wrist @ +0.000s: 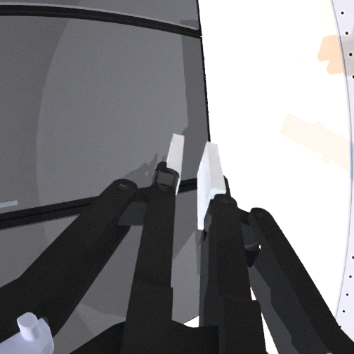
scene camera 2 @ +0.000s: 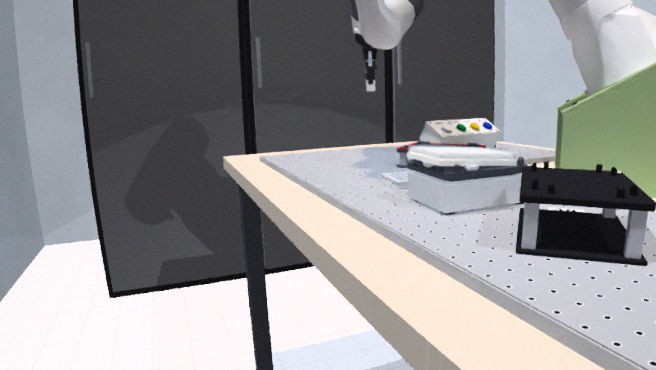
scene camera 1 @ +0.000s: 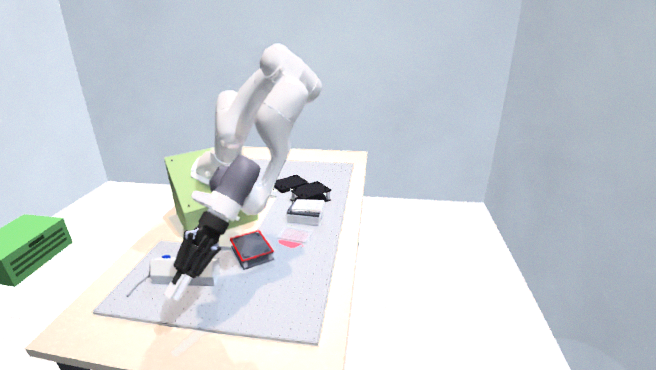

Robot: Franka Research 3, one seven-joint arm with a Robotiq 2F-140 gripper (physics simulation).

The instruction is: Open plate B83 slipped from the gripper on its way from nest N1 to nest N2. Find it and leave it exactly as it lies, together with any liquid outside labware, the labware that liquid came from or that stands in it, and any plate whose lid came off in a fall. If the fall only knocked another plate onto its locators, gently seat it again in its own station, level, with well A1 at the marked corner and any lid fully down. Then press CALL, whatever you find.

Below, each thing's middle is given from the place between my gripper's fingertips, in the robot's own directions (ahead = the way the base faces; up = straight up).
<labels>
Right now the grey station (scene camera 2: 447,197) is 270 mm ahead of my hand, 690 mm to the left of it and 140 mm below it.
</labels>
